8 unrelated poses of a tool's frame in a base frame.
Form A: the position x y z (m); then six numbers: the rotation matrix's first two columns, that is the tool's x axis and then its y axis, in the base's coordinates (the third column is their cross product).
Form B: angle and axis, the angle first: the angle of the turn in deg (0 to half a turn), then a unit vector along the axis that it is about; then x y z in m. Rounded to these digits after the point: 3 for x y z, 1 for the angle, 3 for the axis.
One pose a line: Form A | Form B
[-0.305 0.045 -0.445 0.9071 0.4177 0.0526 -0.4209 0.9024 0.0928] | [25.6 0.230 -0.071 0.971 -0.305 0.045 -0.445]
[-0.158 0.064 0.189 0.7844 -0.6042 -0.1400 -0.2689 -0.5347 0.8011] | [131.8 0.933 -0.281 -0.225 -0.158 0.064 0.189]
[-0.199 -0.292 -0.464 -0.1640 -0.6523 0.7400 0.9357 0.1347 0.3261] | [102.7 -0.215 -0.539 -0.814 -0.199 -0.292 -0.464]
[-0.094 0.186 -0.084 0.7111 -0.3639 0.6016 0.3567 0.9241 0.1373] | [44.7 0.014 -0.859 -0.512 -0.094 0.186 -0.084]
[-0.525 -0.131 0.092 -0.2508 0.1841 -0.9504 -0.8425 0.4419 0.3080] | [112.5 -0.308 0.772 0.556 -0.525 -0.131 0.092]
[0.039 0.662 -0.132 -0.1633 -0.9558 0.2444 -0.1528 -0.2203 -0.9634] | [138.3 -0.578 0.549 -0.604 0.039 0.662 -0.132]
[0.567 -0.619 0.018 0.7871 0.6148 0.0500 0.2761 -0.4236 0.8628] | [124.7 0.930 0.305 0.206 0.567 -0.619 0.018]
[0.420 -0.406 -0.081 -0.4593 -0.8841 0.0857 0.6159 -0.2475 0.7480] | [121.6 0.206 -0.426 -0.881 0.420 -0.406 -0.081]
